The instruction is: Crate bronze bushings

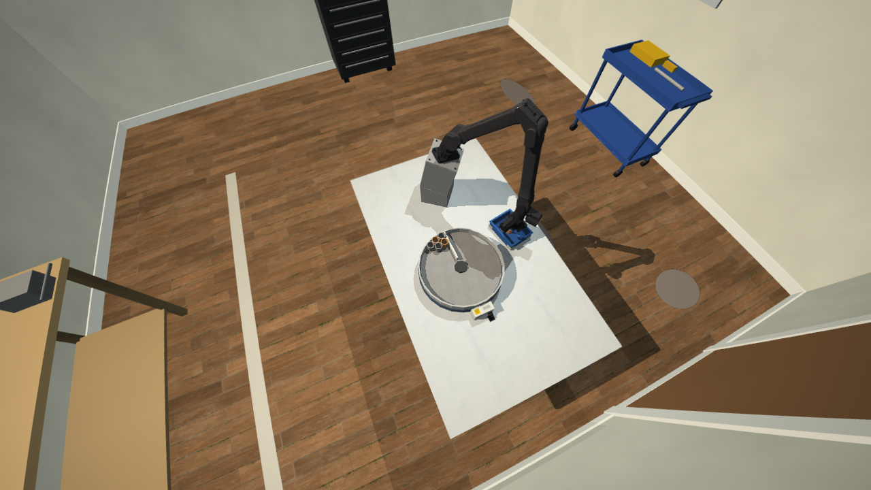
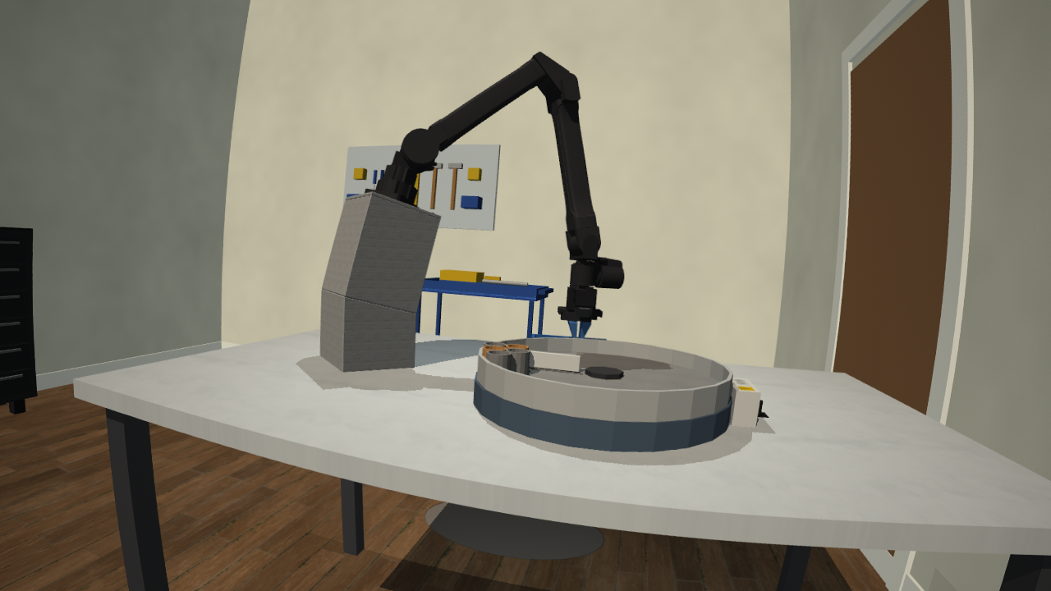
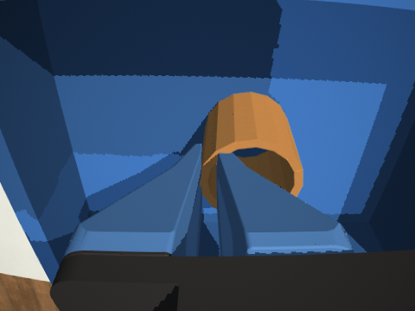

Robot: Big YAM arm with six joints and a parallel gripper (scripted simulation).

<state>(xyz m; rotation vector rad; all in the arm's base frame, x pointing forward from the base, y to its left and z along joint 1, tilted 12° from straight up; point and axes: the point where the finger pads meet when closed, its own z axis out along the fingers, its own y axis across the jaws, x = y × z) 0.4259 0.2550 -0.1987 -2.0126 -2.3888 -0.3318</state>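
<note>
Right now the blue crate is 2 cm behind my hand and 1 cm below it. Round my hand: round grey turning table (35 cm to the right, 8 cm ahead, 2 cm above).
</note>
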